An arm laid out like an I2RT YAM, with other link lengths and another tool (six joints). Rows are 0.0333 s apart.
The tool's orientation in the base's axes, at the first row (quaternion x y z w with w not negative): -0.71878, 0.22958, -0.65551, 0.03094
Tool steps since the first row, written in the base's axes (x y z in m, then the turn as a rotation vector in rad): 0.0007, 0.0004, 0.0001, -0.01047, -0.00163, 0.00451; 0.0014, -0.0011, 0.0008, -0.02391, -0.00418, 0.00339; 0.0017, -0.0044, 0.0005, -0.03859, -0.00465, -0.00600; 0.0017, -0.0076, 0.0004, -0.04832, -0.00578, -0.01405; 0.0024, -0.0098, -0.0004, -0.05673, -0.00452, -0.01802; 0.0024, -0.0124, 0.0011, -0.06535, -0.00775, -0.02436; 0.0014, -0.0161, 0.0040, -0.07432, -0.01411, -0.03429; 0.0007, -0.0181, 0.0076, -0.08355, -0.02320, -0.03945; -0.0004, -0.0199, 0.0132, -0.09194, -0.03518, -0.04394
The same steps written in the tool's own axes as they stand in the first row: 0.0000, -0.0006, 0.0006, 0.00442, 0.00293, -0.01022; 0.0012, 0.0003, 0.0015, 0.00385, 0.00948, -0.02227; 0.0022, 0.0033, 0.0027, -0.00520, 0.01739, -0.03489; 0.0032, 0.0062, 0.0035, -0.01260, 0.02400, -0.04279; 0.0033, 0.0082, 0.0049, -0.01705, 0.02668, -0.05061; 0.0057, 0.0100, 0.0053, -0.02204, 0.03425, -0.05714; 0.0097, 0.0126, 0.0049, -0.02921, 0.04595, -0.06271; 0.0138, 0.0133, 0.0043, -0.03096, 0.05852, -0.06850; 0.0196, 0.0133, 0.0029, -0.03098, 0.07320, -0.07283
